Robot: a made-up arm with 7 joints.
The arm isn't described. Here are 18 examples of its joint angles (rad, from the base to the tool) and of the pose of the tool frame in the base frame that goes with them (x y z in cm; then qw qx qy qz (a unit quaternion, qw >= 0)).
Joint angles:
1: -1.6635 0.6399 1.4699 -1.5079 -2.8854 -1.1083 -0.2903
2: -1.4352 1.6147 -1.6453 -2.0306 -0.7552 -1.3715 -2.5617
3: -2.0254 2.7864 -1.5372 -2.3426 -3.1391 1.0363 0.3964
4: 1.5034 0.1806 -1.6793 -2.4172 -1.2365 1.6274 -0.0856
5: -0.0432 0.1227 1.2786 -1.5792 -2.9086 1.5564 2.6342
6: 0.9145 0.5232 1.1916 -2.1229 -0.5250 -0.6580 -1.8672
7: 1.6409 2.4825 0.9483 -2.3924 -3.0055 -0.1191 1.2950
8: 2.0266 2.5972 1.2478 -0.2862 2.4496 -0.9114 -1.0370
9: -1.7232 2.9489 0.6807 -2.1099 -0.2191 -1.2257 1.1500
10: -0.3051 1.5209 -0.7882 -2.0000 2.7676 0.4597 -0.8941
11: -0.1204 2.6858 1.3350 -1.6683 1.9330 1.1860 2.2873
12: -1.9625 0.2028 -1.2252 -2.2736 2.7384 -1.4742 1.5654
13: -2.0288 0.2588 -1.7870 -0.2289 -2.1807 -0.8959 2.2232
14: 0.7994 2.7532 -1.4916 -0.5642 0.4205 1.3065 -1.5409
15: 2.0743 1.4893 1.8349 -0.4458 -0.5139 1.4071 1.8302
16: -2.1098 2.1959 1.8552 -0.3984 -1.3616 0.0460 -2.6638
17: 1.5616 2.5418 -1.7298 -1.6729 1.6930 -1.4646 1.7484
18: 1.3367 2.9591 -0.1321 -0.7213 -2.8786 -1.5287 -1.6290
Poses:
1: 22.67 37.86 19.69 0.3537 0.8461 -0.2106 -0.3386
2: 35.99 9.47 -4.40 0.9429 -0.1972 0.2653 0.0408
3: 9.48 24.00 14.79 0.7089 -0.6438 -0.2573 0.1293
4: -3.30 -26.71 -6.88 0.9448 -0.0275 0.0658 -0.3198
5: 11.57 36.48 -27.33 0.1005 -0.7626 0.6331 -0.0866
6: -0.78 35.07 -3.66 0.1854 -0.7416 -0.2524 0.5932
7: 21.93 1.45 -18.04 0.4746 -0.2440 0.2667 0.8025
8: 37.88 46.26 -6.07 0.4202 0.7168 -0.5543 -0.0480
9: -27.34 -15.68 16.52 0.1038 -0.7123 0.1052 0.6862
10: 31.00 14.92 -16.56 0.8323 -0.4357 -0.3114 -0.1434
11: 2.68 -17.57 41.68 0.6916 -0.4456 -0.4684 0.3221
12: 2.74 -31.37 1.27 0.3521 -0.7918 0.3622 0.3435
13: 53.48 -19.57 19.26 0.4702 0.6611 -0.2056 -0.5473
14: 23.10 40.47 36.67 0.1809 -0.0603 -0.9725 -0.1340
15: -9.47 51.65 28.55 0.1652 -0.8879 0.2580 -0.3431
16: -21.40 55.90 2.61 0.7322 0.6433 0.1394 0.1750
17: -10.87 39.10 19.96 0.7711 0.2840 -0.1095 0.5592
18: 49.10 31.47 1.19 0.1446 0.8979 -0.4013 -0.1085
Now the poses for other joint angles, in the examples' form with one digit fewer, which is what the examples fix.
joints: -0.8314 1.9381 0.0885 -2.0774 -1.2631 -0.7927 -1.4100
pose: 19.3 6.8 30.0 0.722 -0.488 -0.409 0.272
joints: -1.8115 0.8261 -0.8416 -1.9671 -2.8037 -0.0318 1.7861
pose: 23.0 -22.0 22.4 0.450 -0.522 0.611 0.390
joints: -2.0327 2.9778 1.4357 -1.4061 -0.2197 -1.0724 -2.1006
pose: -45.7 -3.8 -20.2 0.238 -0.099 -0.731 -0.632
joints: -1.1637 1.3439 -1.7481 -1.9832 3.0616 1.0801 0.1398
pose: 32.7 5.6 -19.8 0.763 -0.504 0.389 0.113
